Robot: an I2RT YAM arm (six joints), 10 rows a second.
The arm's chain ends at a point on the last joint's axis. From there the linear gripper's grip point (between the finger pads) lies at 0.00 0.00 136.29 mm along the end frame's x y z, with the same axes.
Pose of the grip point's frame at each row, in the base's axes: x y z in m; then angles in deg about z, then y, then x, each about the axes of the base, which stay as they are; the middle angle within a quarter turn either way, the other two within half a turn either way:
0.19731 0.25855 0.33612 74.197 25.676 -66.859
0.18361 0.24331 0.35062 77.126 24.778 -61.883
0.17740 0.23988 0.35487 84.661 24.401 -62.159
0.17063 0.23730 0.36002 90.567 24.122 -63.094
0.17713 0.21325 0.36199 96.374 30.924 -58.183
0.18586 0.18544 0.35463 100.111 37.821 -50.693
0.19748 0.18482 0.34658 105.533 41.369 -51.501
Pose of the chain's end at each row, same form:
0.13826 0.14560 0.28785 74.197 25.676 -66.859
0.12649 0.13417 0.29230 77.126 24.778 -61.883
0.12110 0.13013 0.29691 84.661 24.401 -62.159
0.11493 0.12638 0.30373 90.567 24.122 -63.094
0.10709 0.11390 0.30035 96.374 30.924 -58.183
0.10229 0.10214 0.28643 100.111 37.821 -50.693
0.10741 0.10477 0.28291 105.533 41.369 -51.501

